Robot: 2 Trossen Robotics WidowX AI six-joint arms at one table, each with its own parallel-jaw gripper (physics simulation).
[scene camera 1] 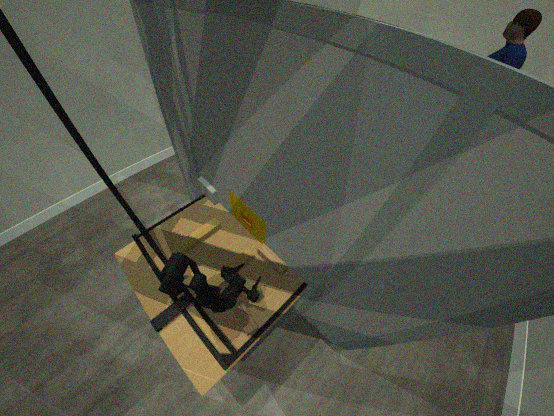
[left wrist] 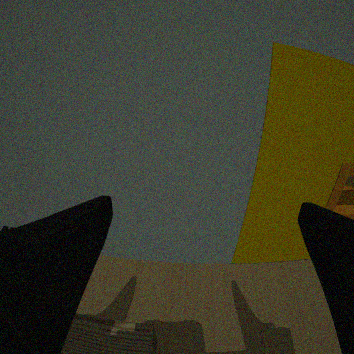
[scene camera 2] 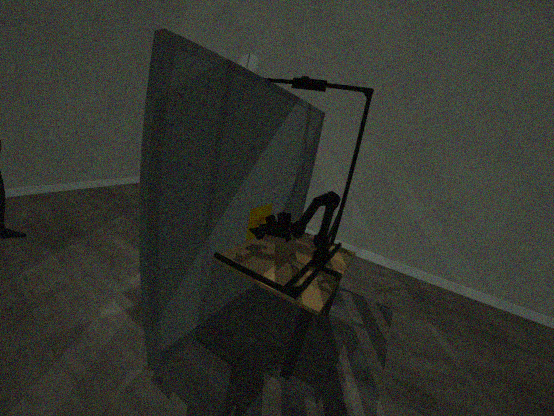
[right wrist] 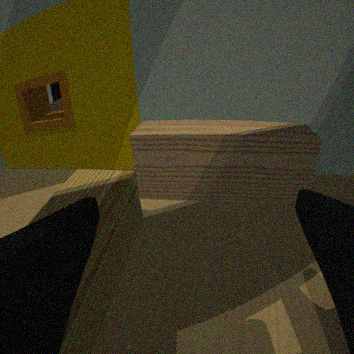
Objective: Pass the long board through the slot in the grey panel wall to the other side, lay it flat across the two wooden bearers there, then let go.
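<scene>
The grey panel wall (scene camera 1: 310, 140) (scene camera 2: 190, 175) bears a yellow plate (scene camera 1: 257, 229) (scene camera 2: 260, 212) (left wrist: 290, 125) (right wrist: 95, 45) with an orange-framed slot (right wrist: 70, 110). In the right wrist view, a long wooden piece (right wrist: 107, 220) runs away from the camera at left and a thick wooden block (right wrist: 225, 162) lies ahead; I cannot tell which is board or bearer. My right gripper (scene camera 1: 251, 272) (right wrist: 200, 204) is open and empty, facing the block. My left gripper (scene camera 2: 257, 226) (left wrist: 209, 210) is open and empty above the tabletop, near the wall. A grained, shaded wooden piece (left wrist: 110, 342) shows partly below it.
Black rails border the tabletop (scene camera 1: 200, 375) (scene camera 2: 315, 300) on each side of the wall. A black pole (scene camera 1: 75, 135) (scene camera 2: 358, 145) rises behind each arm. A person (scene camera 1: 512, 52) stands beyond the wall in scene camera 1; part of a leg (scene camera 2: 2, 215) shows in scene camera 2.
</scene>
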